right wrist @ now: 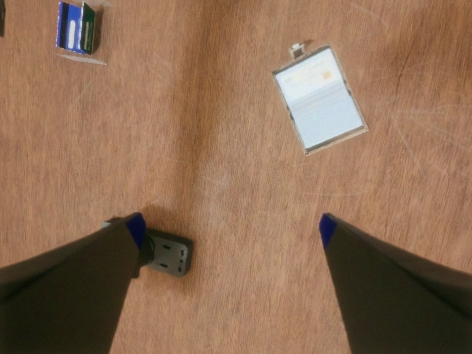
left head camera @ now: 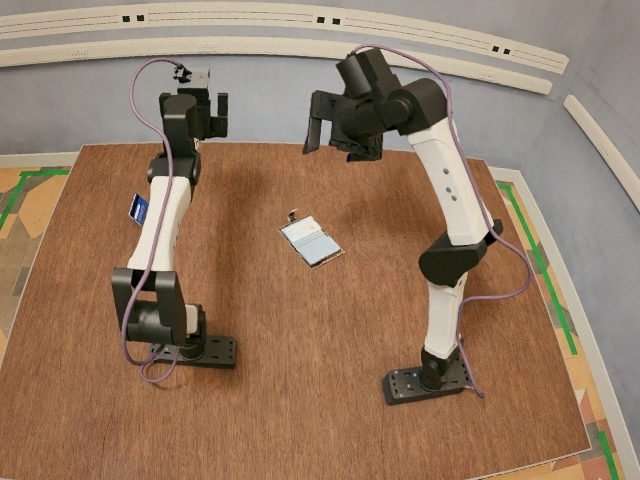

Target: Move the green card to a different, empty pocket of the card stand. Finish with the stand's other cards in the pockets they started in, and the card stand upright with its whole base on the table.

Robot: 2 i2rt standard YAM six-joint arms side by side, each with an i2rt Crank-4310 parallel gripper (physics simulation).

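Where they show: right gripper, fingertip midpoint: point(right wrist: 232, 217) point(left head camera: 325, 155); left arm's base, origin of the base link: point(right wrist: 143, 247) point(left head camera: 192, 349); right arm's base, origin of the base link: point(left head camera: 429, 379).
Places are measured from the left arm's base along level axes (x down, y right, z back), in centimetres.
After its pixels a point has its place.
Note:
The card stand point(right wrist: 84, 59) {x -1.3, y -17.4, z -35.1 cm} is clear and stands at the upper left of the right wrist view; its pockets are hard to make out. A blue card point(left head camera: 138, 209) {x -0.7, y -21.3, z -40.6 cm} point(right wrist: 71, 29) {x -0.9, y -21.5, z -40.6 cm} stands in it, and the green card point(right wrist: 88, 29) {x -0.5, y -17.8, z -41.0 cm} stands close beside the blue one, on its right. In the head view my left arm partly covers the stand, and the green card does not show. My left gripper point(left head camera: 193, 97) is open, raised near the far table edge, away from the stand. My right gripper point(left head camera: 329, 153) {x -37.8, y 26.1, z -22.7 cm} point(right wrist: 232, 217) {x -37.8, y 26.1, z -22.7 cm} is open and empty, high above the table and far from the stand.
A flat framed holder with pale blue and white pages point(left head camera: 311, 241) {x 1.6, y 28.3, z -33.8 cm} point(right wrist: 321, 101) {x 1.8, y 28.7, z -33.9 cm} lies mid-table, a small clip point(left head camera: 293, 214) {x 0.4, y 23.4, z -42.1 cm} point(right wrist: 297, 49) {x 1.1, y 23.1, z -41.6 cm} at its far end. The left arm's base point(left head camera: 219, 351) {x -1.0, y 6.5, z 0.5 cm} point(right wrist: 172, 252) {x -1.0, y 6.9, z -1.2 cm} and right arm's base point(left head camera: 404, 384) {x -3.4, y 46.8, z 9.0 cm} are on the wooden table point(left head camera: 289, 392) {x 1.9, y 22.1, z 8.6 cm}.

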